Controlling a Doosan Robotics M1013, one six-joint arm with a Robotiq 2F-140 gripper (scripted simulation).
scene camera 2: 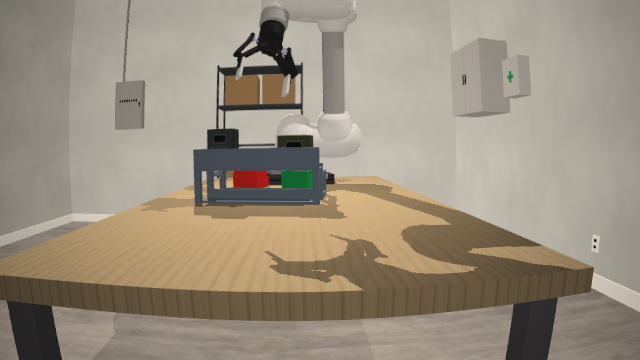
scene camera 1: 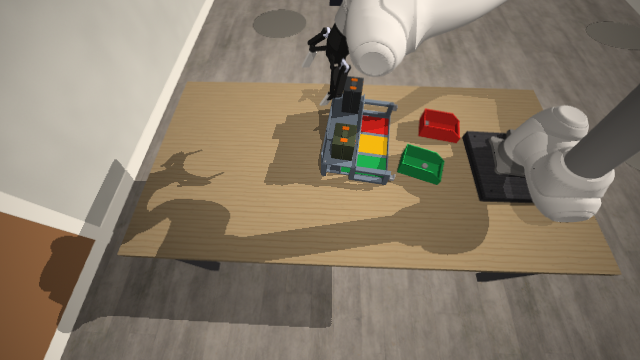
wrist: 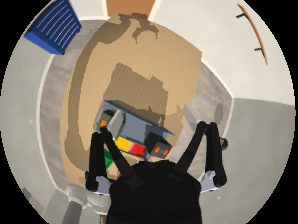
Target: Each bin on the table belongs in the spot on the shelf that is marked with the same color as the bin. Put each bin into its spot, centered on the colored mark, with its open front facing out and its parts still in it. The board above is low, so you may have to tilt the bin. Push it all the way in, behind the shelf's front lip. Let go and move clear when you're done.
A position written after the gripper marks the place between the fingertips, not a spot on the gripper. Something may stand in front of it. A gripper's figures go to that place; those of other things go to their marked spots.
The gripper (scene camera 1: 314, 85): 0.86 m from the lens. A red bin (scene camera 1: 440, 119): 1.28 m from the lens. A green bin (scene camera 1: 415, 156): 1.13 m from the lens. The marked spots on the red bin and the green bin are 0.24 m apart.
